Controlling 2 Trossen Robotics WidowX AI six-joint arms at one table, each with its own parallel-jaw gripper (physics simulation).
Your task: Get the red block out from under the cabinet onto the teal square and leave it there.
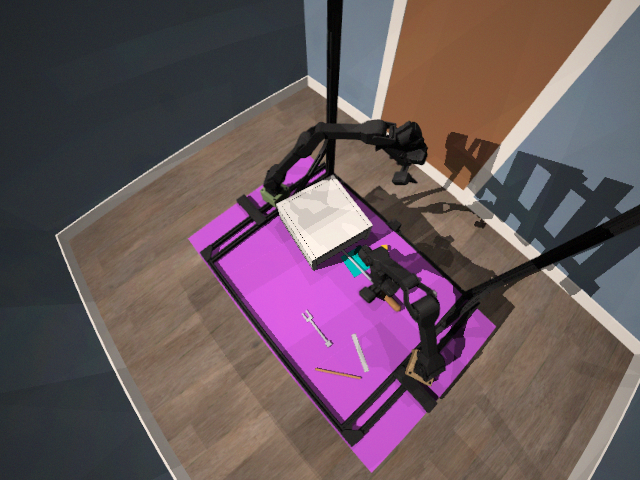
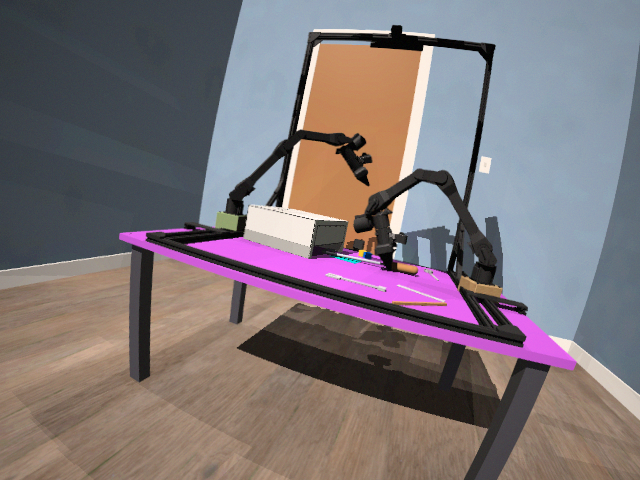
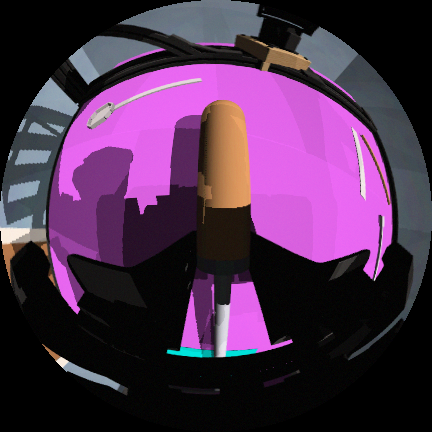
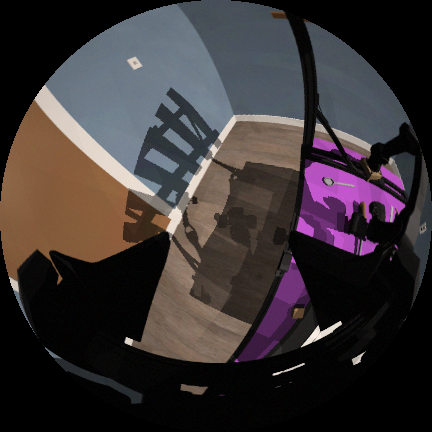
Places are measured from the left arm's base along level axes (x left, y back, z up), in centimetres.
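Where they show: left gripper, fingertip midpoint: (image 1: 382,293) (image 2: 390,269) (image 3: 220,236); right gripper, fingertip midpoint: (image 1: 420,172) (image 2: 367,183) (image 4: 231,237); left arm's base, link origin: (image 1: 423,367) (image 2: 481,281) (image 3: 274,44) (image 4: 371,165); right arm's base, link origin: (image 1: 274,189) (image 2: 233,213).
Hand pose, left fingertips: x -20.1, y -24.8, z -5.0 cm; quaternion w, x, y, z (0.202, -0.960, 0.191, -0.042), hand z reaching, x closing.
Each offset is from my left fingertips to the top centre of the thing. "*": to the spot under its first point. Level surfaces: height alone.
My left gripper (image 1: 379,290) (image 2: 388,261) (image 3: 220,236) is shut on a screwdriver with an orange-brown handle (image 1: 392,303) (image 2: 408,270) (image 3: 223,169), held low over the purple table @[dz -0.1 cm] (image 1: 270,276). Its thin metal shaft @[* dx -5.5, dy -12.5, dz +1.5 cm] (image 1: 361,268) (image 3: 220,326) points across the teal square @[* dx -3.4, dy -15.6, dz -0.1 cm] (image 1: 352,270) (image 3: 185,351) toward the open front of the white cabinet @[dx -15.5, dy -36.3, dz +13.4 cm] (image 1: 323,216) (image 2: 285,226). My right gripper (image 1: 404,178) (image 2: 364,178) (image 4: 231,237) is open and empty, high up beyond the table's far edge.
A grey wrench @[dx +25.4, dy -17.8, dz +0.7 cm] (image 1: 316,328) (image 2: 356,282), a white stick @[dx +25.7, dy +1.7, dz +0.0 cm] (image 1: 360,352) and a pencil @[dx +36.6, dy -2.6, dz +0.6 cm] (image 1: 338,373) lie on the near part of the table. A spoon @[dx -3.3, dy +18.5, dz +0.7 cm] (image 3: 100,114) (image 2: 431,272) lies beyond the handle. Small yellow and blue blocks @[dx -16.2, dy -5.8, dz +2.4 cm] (image 2: 364,254) sit beside the teal square. A black frame rail (image 1: 237,229) edges the table.
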